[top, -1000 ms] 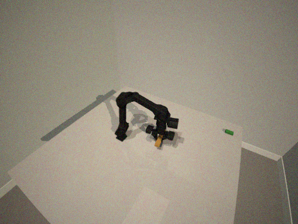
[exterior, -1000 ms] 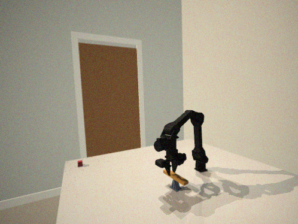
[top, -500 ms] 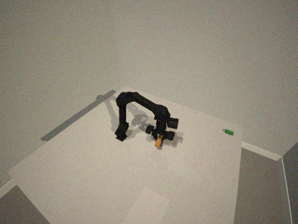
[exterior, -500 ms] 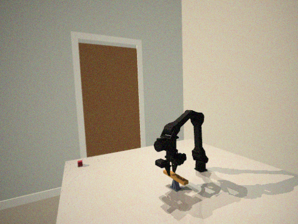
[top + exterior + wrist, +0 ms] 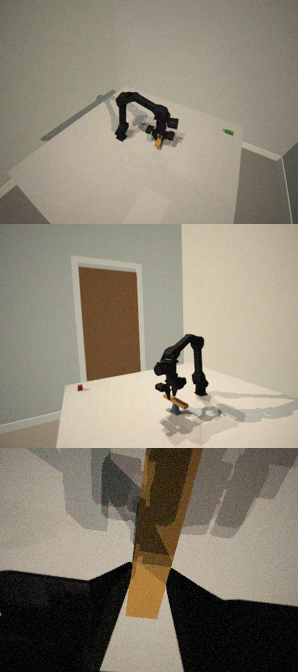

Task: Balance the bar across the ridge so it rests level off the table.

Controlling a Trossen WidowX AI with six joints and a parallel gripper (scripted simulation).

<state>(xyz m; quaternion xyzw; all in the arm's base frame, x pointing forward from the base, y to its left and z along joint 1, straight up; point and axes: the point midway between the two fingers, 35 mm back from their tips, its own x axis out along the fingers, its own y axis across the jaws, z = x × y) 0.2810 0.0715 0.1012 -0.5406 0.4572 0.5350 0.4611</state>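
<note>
The orange bar lies 3 cm to the left of my gripper tip. From my gripper tip the other things lie so: green block: 46 cm ahead, 43 cm to the left, 6 cm below; red cube: 57 cm to the right, 46 cm ahead, 5 cm below.
</note>
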